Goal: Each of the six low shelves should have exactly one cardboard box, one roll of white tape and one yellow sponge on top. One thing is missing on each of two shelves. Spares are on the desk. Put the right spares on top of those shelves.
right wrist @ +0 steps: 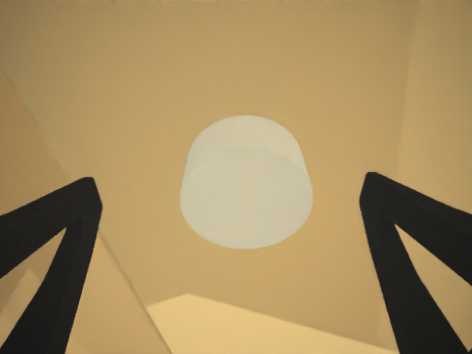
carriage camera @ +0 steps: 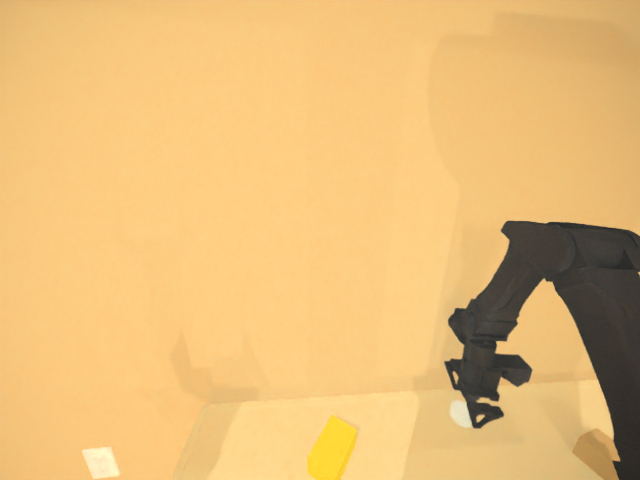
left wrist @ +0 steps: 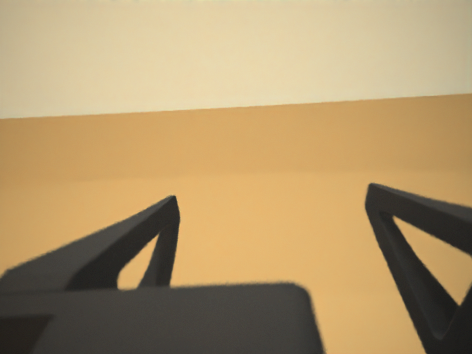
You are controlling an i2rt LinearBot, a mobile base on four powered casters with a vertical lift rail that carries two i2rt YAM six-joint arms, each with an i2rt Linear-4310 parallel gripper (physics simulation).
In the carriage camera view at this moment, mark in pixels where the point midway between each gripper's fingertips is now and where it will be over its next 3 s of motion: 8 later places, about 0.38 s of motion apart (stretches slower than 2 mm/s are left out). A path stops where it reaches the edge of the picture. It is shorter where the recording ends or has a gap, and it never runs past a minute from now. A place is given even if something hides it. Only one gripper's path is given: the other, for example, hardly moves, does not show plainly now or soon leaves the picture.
My right gripper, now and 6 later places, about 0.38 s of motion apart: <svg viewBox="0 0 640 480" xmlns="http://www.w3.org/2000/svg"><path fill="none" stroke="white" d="M465 407L467 385L471 377L472 378L454 367L464 330L523 231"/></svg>
